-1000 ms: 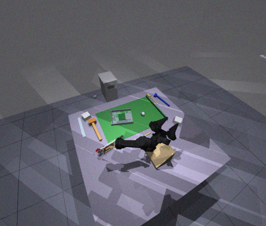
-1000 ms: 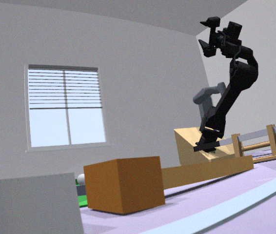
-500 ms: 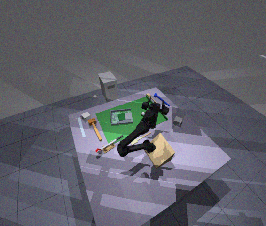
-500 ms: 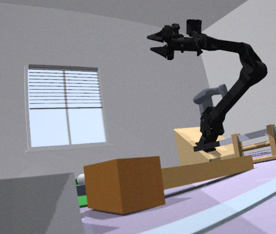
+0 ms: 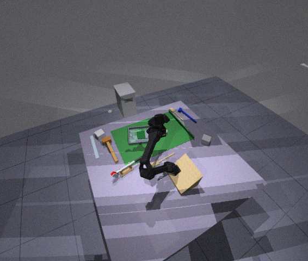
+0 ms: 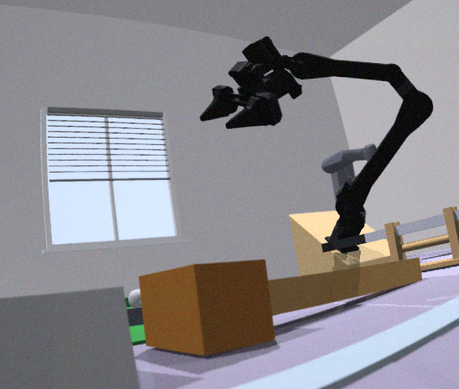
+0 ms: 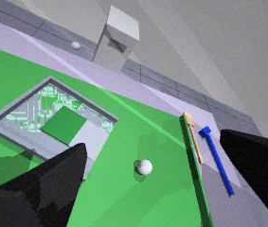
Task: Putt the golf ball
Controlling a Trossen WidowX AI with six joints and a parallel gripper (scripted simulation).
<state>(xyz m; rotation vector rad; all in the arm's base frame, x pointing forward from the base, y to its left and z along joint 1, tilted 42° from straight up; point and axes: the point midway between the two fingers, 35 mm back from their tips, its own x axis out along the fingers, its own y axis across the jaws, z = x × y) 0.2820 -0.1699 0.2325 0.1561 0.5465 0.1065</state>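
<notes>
The red putter lies 10 cm behind my gripper tip, 31 cm to the left of it and 28 cm below it. From my gripper tip the other things lie so: blue tool (25 cm ahead, 56 cm to the right, 33 cm below); pale blue strip (29 cm ahead, 51 cm to the left, 34 cm below); white golf ball (13 cm ahead, 19 cm to the right, 32 cm below).
</notes>
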